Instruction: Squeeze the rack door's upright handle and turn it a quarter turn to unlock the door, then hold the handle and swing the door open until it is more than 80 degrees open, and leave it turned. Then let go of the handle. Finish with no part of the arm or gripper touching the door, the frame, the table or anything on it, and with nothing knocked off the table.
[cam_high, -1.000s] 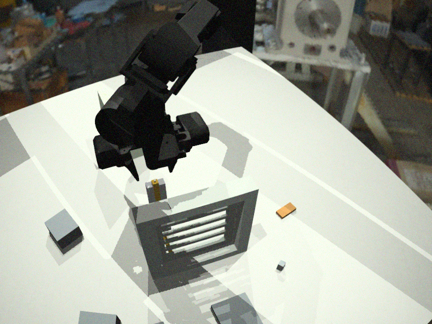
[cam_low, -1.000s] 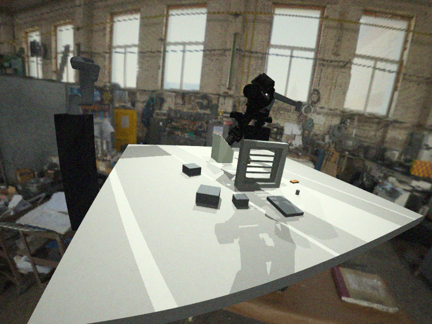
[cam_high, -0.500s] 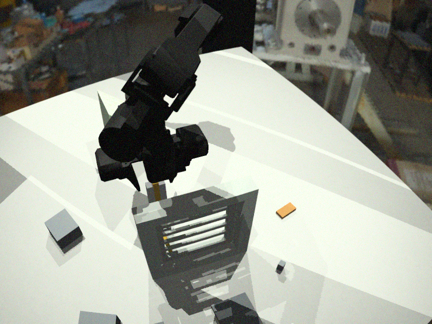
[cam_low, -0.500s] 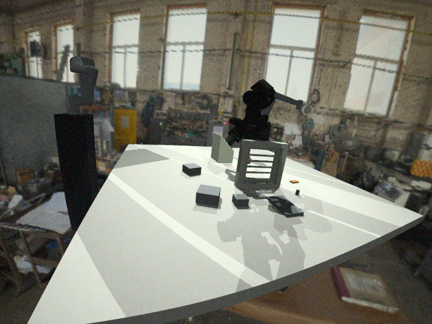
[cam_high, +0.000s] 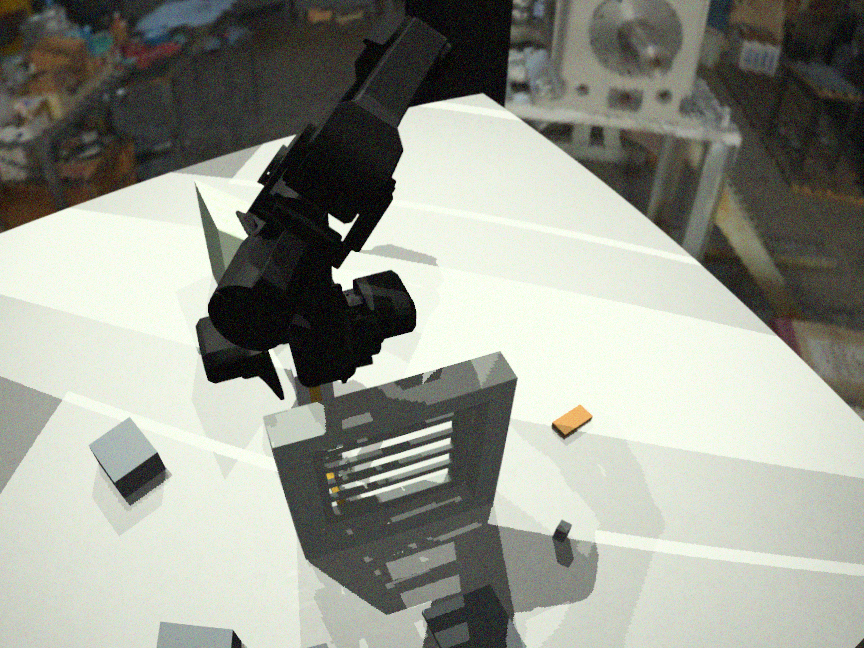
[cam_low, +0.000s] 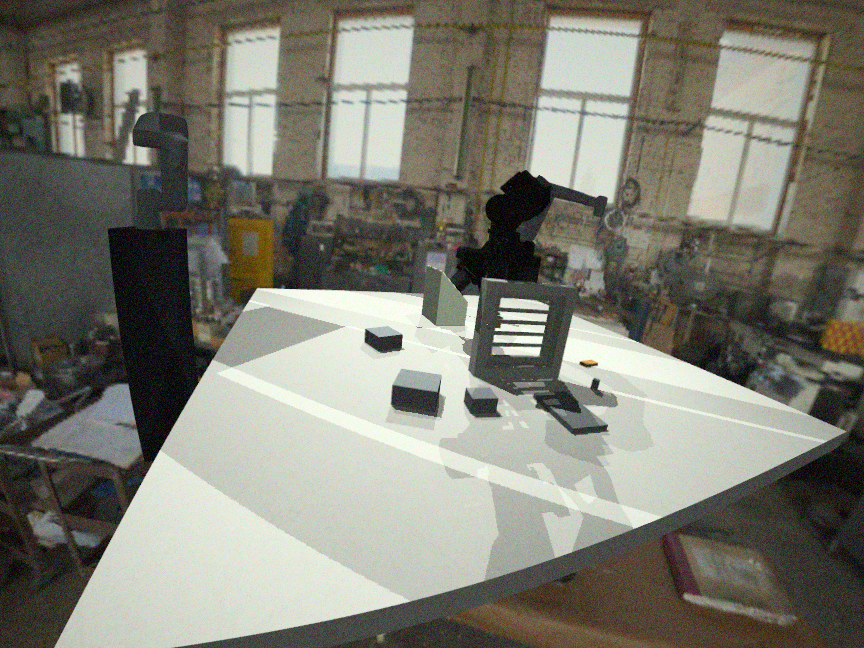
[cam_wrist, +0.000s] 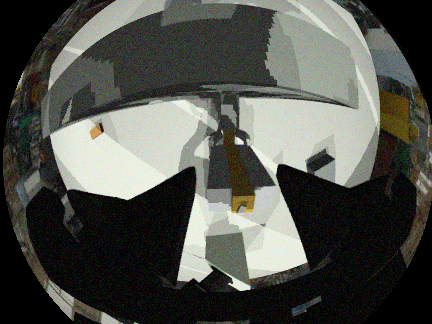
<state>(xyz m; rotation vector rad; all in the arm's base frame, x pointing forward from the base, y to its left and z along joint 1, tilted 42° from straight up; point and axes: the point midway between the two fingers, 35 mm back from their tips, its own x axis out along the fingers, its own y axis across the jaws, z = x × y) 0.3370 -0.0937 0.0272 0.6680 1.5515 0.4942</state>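
Now: the yellow upright handle 10 mm behind my gripper tip and 40 mm below it. Round my gripper tip: small dark cube 180 mm ahead, 190 mm to the left, 160 mm below; grey box 130 mm behind, 220 mm to the right, 150 mm below; dark slab 260 mm ahead, 50 mm to the left, 160 mm below.
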